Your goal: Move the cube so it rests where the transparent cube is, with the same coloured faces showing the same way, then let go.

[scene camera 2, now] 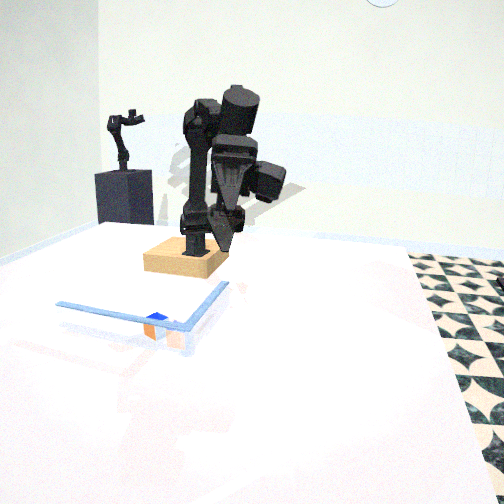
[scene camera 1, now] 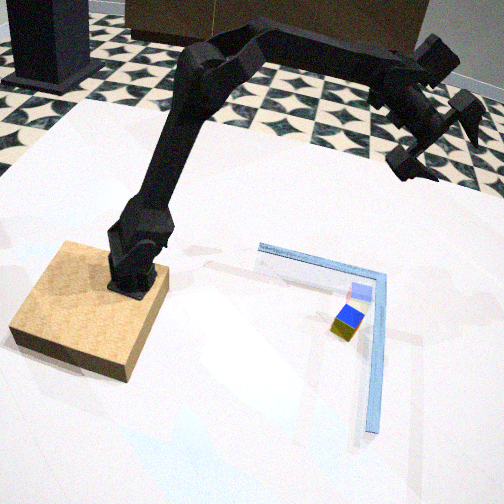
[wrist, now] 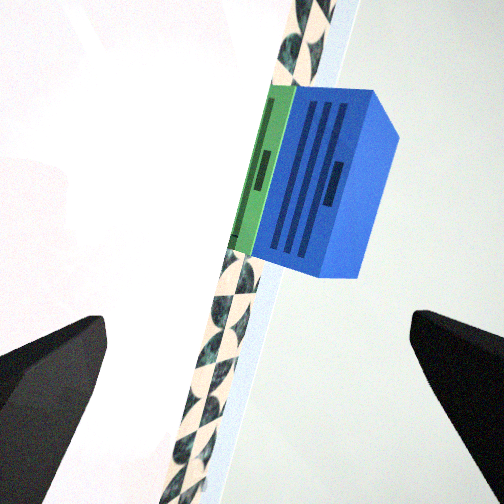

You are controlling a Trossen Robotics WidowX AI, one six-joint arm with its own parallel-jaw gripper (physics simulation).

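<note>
The cube [scene camera 1: 348, 321] lies on the white table inside the corner of a light blue L-shaped guide [scene camera 1: 375, 330]; its top face is blue, with yellow and dark side faces. Scene camera 2 shows it [scene camera 2: 154, 325] with blue top and orange side. The transparent cube [scene camera 1: 362, 292] sits just beyond it, nearer the guide's corner, also faintly visible in scene camera 2 [scene camera 2: 176, 338]. My gripper [scene camera 1: 437, 135] is open and empty, raised high at the far right, well away from the cube. In the wrist view the fingertips [wrist: 255, 375] are spread wide.
The arm stands on a wooden base block [scene camera 1: 90, 305] at the left. The wrist view shows a blue and green box [wrist: 315, 180] off the table. A dark pedestal [scene camera 2: 123, 196] stands beyond the table.
</note>
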